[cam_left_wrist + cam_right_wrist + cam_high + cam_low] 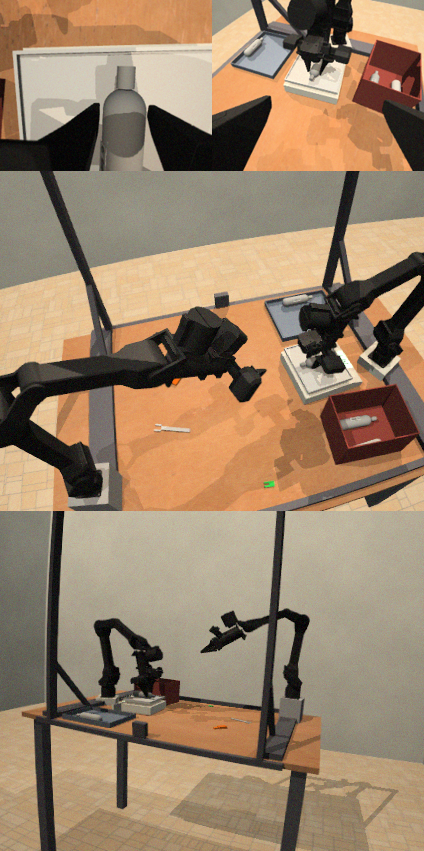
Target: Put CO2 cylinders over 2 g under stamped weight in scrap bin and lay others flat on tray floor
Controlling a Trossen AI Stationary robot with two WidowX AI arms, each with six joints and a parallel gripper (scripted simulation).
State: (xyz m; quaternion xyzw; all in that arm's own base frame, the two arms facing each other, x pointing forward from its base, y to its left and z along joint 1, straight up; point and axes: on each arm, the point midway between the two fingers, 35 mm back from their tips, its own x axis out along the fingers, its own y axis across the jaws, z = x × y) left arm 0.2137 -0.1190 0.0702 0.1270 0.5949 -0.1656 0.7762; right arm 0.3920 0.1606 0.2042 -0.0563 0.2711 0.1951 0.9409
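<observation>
Right now the scale plate is 5 cm below my left hand and 2 cm to the left of it. From my left hand the other things lie so: scale: 7 cm below, 3 cm to the left; blue-grey tray: 22 cm behind, 14 cm to the left, 10 cm below; red scrap bin: 24 cm ahead, 7 cm below, 2 cm to the left.
</observation>
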